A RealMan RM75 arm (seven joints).
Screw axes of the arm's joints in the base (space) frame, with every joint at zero. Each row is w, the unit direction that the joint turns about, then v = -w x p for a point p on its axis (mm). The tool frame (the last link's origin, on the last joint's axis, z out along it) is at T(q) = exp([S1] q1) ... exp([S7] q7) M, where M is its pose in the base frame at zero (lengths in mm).
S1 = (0, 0, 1, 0.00, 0.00, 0.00)
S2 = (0, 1, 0, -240.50, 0.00, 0.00)
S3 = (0, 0, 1, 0.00, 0.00, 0.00)
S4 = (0, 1, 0, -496.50, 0.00, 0.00)
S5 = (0, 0, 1, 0.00, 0.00, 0.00)
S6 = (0, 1, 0, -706.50, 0.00, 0.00)
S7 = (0, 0, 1, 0.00, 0.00, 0.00)
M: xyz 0.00 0.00 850.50 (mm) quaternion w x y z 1 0 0 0
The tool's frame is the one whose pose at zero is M.
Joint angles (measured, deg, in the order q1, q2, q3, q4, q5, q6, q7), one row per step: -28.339, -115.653, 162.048, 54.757, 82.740, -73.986, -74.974; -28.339, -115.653, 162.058, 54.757, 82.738, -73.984, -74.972; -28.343, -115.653, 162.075, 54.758, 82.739, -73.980, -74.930; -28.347, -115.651, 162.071, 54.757, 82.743, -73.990, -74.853; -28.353, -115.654, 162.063, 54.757, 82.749, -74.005, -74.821; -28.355, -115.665, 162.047, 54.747, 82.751, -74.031, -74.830; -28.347, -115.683, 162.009, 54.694, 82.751, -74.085, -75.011; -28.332, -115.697, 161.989, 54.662, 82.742, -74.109, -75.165; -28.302, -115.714, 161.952, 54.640, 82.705, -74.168, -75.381; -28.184, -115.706, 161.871, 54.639, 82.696, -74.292, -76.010; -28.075, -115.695, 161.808, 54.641, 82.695, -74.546, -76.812; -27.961, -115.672, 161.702, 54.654, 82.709, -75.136, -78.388; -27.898, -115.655, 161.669, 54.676, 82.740, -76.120, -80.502; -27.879, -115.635, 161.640, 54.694, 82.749, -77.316, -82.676; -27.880, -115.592, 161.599, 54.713, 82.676, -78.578, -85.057
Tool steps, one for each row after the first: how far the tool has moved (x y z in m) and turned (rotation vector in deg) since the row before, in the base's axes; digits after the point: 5 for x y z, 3 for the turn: 0.00000, -0.00003, -0.00003, -0.009, 0.006, -0.002; 0.00003, -0.00004, -0.00006, -0.010, 0.049, -0.011; 0.00002, 0.00003, 0.00005, 0.029, 0.076, -0.005; 0.00006, 0.00003, 0.00004, 0.025, 0.024, -0.009; 0.00003, 0.00003, 0.00006, 0.034, -0.021, 0.003; -0.00017, 0.00010, 0.00020, 0.057, -0.172, 0.030; -0.00016, 0.00001, 0.00007, 0.014, -0.150, 0.035; -0.00025, 0.00000, 0.00019, 0.047, -0.245, 0.076; -0.00069, -0.00014, 0.00060, 0.071, -0.670, 0.132; -0.00059, -0.00018, 0.00088, 0.153, -0.853, 0.085; -0.00052, -0.00012, 0.00190, 0.375, -1.686, 0.019; -0.00004, -0.00029, 0.00262, 0.598, -2.259, -0.176; 0.00016, -0.00023, 0.00316, 0.792, -2.351, -0.267; -0.00003, -0.00013, 0.00350, 0.839, -2.571, -0.278
